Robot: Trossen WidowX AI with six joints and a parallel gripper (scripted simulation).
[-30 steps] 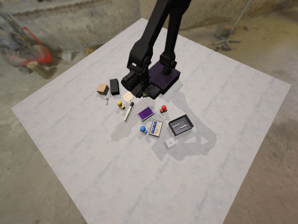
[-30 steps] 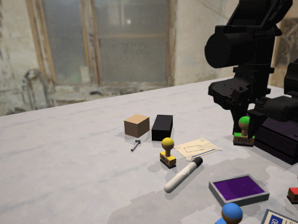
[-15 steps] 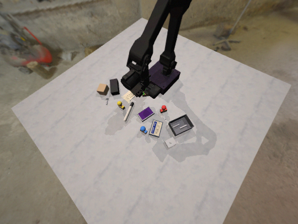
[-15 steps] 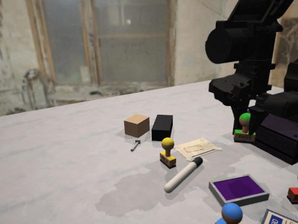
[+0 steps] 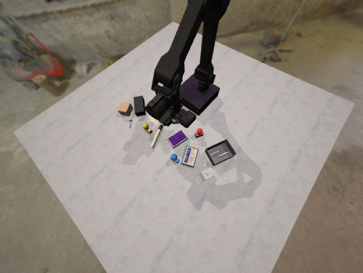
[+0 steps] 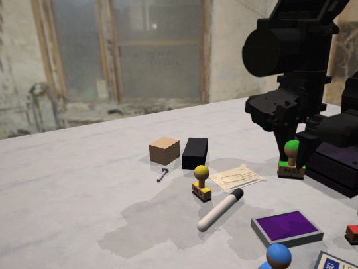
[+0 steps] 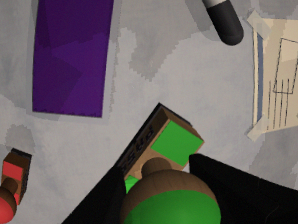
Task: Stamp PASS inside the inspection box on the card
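The purple ink pad lies 90 mm below my gripper tip, 50 mm ahead of it and 40 mm to the left of it. From my gripper tip the other things lie so: PASS stamp: right at my gripper tip; white marker: 80 mm below, 80 mm ahead, 60 mm to the right; red stamp: 110 mm to the left, 70 mm below, 30 mm behind.
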